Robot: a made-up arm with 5 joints. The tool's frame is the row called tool. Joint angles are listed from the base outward. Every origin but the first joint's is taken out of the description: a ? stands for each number. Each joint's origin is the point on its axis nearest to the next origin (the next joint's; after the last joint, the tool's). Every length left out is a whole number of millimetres.
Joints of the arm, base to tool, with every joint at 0 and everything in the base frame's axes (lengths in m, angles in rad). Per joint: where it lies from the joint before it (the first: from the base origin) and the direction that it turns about. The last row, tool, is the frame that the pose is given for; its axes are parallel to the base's.
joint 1: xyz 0.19 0 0.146 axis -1 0 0
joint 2: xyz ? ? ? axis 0 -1 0
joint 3: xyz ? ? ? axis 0 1 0
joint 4: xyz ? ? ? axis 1 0 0
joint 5: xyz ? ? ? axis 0 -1 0
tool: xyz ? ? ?
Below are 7 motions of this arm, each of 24 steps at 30 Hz.
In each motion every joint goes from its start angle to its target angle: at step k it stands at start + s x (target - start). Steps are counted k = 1, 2, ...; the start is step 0. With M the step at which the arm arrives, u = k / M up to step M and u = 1 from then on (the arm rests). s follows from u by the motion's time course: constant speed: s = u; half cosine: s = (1 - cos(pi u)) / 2; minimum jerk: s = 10 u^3 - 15 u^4 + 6 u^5.
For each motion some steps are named. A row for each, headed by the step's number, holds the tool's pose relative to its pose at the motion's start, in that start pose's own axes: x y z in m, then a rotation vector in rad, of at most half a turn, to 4 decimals.
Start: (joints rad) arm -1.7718 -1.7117 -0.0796 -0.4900 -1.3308
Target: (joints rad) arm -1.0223 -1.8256 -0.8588 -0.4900 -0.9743
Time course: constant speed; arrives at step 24
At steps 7, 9, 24:
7: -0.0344 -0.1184 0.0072 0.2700 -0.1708 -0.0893
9: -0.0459 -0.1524 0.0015 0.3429 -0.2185 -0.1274
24: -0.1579 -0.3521 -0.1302 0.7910 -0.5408 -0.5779

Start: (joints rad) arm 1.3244 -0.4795 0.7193 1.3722 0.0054
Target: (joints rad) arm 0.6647 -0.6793 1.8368 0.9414 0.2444
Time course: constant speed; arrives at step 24
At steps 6, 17, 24:
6: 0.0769 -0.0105 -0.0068 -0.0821 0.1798 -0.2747
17: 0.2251 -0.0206 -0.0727 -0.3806 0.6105 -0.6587
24: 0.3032 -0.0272 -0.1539 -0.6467 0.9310 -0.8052

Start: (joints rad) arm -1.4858 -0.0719 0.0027 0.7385 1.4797
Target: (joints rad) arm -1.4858 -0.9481 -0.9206 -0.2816 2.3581
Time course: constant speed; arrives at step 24
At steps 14, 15, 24:
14: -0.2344 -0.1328 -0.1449 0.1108 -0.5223 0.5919
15: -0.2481 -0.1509 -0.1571 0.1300 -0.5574 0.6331
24: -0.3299 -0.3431 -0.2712 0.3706 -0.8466 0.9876

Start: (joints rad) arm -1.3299 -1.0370 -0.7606 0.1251 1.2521
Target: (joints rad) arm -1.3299 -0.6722 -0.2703 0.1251 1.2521
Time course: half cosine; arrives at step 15
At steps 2, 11, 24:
2: 0.0038 0.0006 0.0038 -0.0006 0.0054 -0.0002
11: 0.0647 0.0108 0.0782 -0.0124 0.1039 -0.0041
24: 0.0749 0.0127 0.0946 -0.0149 0.1245 -0.0049

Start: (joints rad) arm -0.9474 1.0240 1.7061 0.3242 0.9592
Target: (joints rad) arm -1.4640 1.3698 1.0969 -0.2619 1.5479
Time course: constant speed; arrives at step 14
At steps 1, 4, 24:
1: -0.0349 -0.0123 -0.0107 0.0277 -0.1005 0.0335
4: -0.1380 -0.0460 -0.0656 0.1009 -0.4140 0.1050
24: -0.3434 -0.0247 -0.4364 0.1317 -1.5052 0.0632

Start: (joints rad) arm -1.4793 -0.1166 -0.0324 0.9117 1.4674
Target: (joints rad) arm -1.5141 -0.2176 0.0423 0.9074 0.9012
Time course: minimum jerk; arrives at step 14
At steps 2, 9, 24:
2: 0.0048 0.0006 -0.0014 -0.0031 0.0157 -0.0011
9: 0.1409 0.0097 -0.0820 -0.0909 0.5107 -0.0540
24: 0.1773 0.0070 -0.1233 -0.1159 0.6779 -0.0802

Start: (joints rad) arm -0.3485 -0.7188 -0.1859 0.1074 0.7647
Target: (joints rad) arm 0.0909 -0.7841 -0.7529 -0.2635 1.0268
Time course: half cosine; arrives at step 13
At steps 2, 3, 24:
2: -0.0113 0.0110 -0.0014 -0.0376 -0.0448 0.0232
3: -0.0250 0.0235 -0.0044 -0.0824 -0.0980 0.0519
24: -0.1727 0.0887 -0.1373 -0.6303 -0.7391 0.5201

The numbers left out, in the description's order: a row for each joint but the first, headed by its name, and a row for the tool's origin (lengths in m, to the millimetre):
joint 2: 0 -0.188 -0.059
joint 3: 0.053 0 0.262
joint 4: 0.003 0 -0.107
joint 5: 0 0.108 -0.053
tool: 0.06 0 0.305

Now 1 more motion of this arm.
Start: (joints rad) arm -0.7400 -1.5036 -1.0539 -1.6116 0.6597
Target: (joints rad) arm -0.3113 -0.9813 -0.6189 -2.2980 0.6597
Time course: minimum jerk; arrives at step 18
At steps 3, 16, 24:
3: -0.0045 0.0017 -0.0047 -0.0318 0.0067 0.0212
16: -0.1826 -0.0345 -0.1220 -0.8528 0.1951 0.6394
24: -0.1852 -0.0360 -0.1229 -0.8624 0.1975 0.6474

